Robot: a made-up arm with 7 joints. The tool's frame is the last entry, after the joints.
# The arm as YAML. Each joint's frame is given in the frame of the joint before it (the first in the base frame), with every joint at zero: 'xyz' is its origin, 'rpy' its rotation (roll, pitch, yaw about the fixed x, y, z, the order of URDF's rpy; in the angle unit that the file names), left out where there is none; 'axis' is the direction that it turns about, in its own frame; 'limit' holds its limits. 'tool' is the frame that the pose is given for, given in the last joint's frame.
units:
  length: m
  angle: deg
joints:
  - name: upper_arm
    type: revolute
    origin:
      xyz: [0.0, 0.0, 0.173]
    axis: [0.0, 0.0, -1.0]
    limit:
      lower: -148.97
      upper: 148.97
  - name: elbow
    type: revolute
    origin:
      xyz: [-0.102, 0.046, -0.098]
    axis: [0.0, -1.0, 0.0]
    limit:
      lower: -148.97
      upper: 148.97
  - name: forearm
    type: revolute
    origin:
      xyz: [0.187, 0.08, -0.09]
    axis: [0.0, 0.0, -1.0]
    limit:
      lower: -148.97
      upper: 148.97
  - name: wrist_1
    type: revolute
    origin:
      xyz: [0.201, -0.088, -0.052]
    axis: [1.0, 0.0, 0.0]
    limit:
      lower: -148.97
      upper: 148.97
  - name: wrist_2
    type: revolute
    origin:
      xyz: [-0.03, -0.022, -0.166]
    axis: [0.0, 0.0, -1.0]
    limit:
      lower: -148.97
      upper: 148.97
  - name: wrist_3
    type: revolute
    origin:
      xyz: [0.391, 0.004, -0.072]
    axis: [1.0, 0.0, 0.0]
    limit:
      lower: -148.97
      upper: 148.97
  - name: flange
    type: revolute
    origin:
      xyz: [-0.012, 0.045, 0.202]
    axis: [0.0, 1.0, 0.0]
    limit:
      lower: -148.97
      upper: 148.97
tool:
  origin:
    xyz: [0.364, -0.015, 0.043]
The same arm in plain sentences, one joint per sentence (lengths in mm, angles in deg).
The arm has seven revolute joints in a row. What follows holds with every joint at zero, and every direction is one of the base frame's.
The first joint sits 173 mm along +z from the base frame's origin and rotates about -z, from -148.97 to 148.97 deg.
The second joint sits 102 mm along -x and 46 mm along +y and 98 mm along -z from the first joint and rotates about -y, from -148.97 to 148.97 deg.
The third joint sits 187 mm along +x and 80 mm along +y and 90 mm along -z from the second joint and rotates about -z, from -148.97 to 148.97 deg.
The fourth joint sits 201 mm along +x and 88 mm along -y and 52 mm along -z from the third joint and rotates about +x, from -148.97 to 148.97 deg.
The fifth joint sits 30 mm along -x and 22 mm along -y and 166 mm along -z from the fourth joint and rotates about -z, from -148.97 to 148.97 deg.
The sixth joint sits 391 mm along +x and 4 mm along +y and 72 mm along -z from the fifth joint and rotates about +x, from -148.97 to 148.97 deg.
The seventh joint sits 12 mm along -x and 45 mm along +y and 202 mm along +z from the sixth joint and rotates about +y, from -148.97 to 148.97 deg.
The tool frame, which is the frame that the pose is given for, sits 364 mm along +x and 15 mm along -y and 43 mm along +z from the seventh joint; its axes are parallel to the base frame's.

